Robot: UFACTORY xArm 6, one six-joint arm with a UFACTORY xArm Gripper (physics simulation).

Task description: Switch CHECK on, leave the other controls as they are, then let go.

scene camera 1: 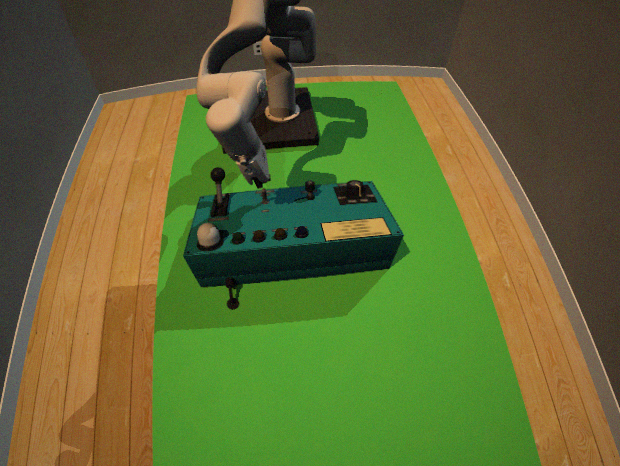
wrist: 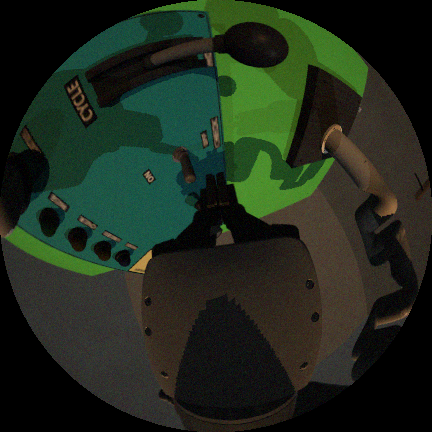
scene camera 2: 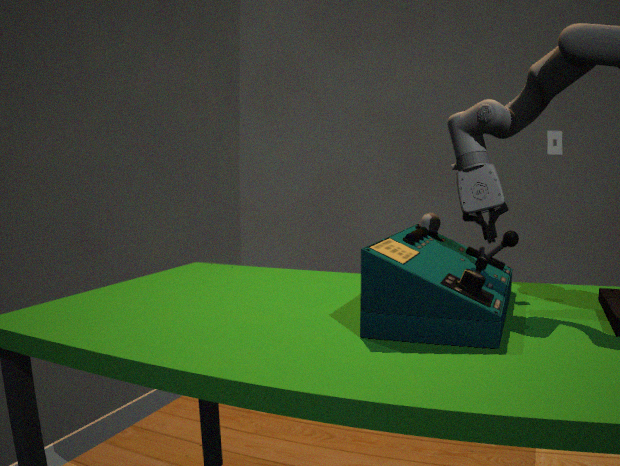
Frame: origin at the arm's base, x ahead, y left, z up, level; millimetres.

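Where they show: gripper, fingertip midpoint: [scene camera 1: 264, 179] [wrist: 216, 184] [scene camera 2: 491, 242]; arm's base at its link origin: [scene camera 1: 282, 112] [wrist: 330, 137].
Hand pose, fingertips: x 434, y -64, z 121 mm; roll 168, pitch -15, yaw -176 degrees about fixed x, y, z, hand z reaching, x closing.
Observation:
Each offset is from my fingertips to the top centre of the thing. "spot": to the spot under its first point.
The CHECK switch @[22 mm ahead, 4 mm right, 12 mm down] [scene camera 1: 264, 196] [wrist: 185, 165] is a small metal toggle near the back edge of the teal console [scene camera 1: 295, 255] [scene camera 2: 426, 310] [wrist: 175, 100]. In the wrist view its ON label @[spot: 67 mm ahead, 3 mm right, 44 mm down] [wrist: 149, 176] lies on the panel side and its OFF label @[spot: 12 mm back, 4 mm right, 77 mm down] [wrist: 204, 139] towards the back edge. The toggle stands out from the panel; I cannot tell clearly which label it leans towards. In scene camera 2 it cannot be made out. My gripper [scene camera 1: 257, 184] [scene camera 2: 490, 238] [wrist: 216, 184] is shut and empty. Its tips are above the panel's back part, beside the toggle and apart from it.
A tall ball-topped CYCLE lever @[37 mm back, 125 mm right, 14 mm up] [scene camera 1: 217, 175] [scene camera 2: 510, 238] [wrist: 256, 45] stands on one side of the toggle, a small black-knobbed lever @[17 mm ahead, 116 mm left, 16 mm down] [scene camera 1: 309, 185] on the other. A rotary knob @[13 mm ahead, 235 mm left, 23 mm down] [scene camera 1: 355, 187], a white dome @[spot: 184 mm ahead, 126 mm right, 45 mm up] [scene camera 1: 208, 234] and a row of dark buttons @[spot: 181 mm ahead, 18 mm right, 19 mm up] [scene camera 1: 258, 235] are also on the console.

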